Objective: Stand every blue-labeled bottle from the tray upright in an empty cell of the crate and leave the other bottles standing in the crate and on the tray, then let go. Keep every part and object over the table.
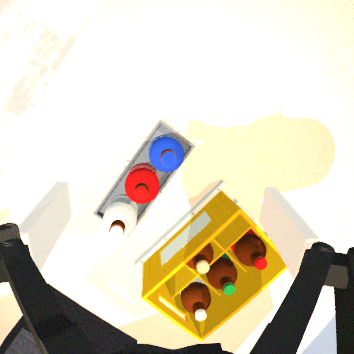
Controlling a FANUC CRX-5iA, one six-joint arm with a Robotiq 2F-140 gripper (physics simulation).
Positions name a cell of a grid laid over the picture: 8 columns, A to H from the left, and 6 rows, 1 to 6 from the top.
Labels:
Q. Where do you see a blue-labeled bottle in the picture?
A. At D3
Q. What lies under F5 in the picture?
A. A red-capped brown bottle.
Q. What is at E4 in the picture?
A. A pale crate panel.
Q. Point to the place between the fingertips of my gripper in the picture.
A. D4

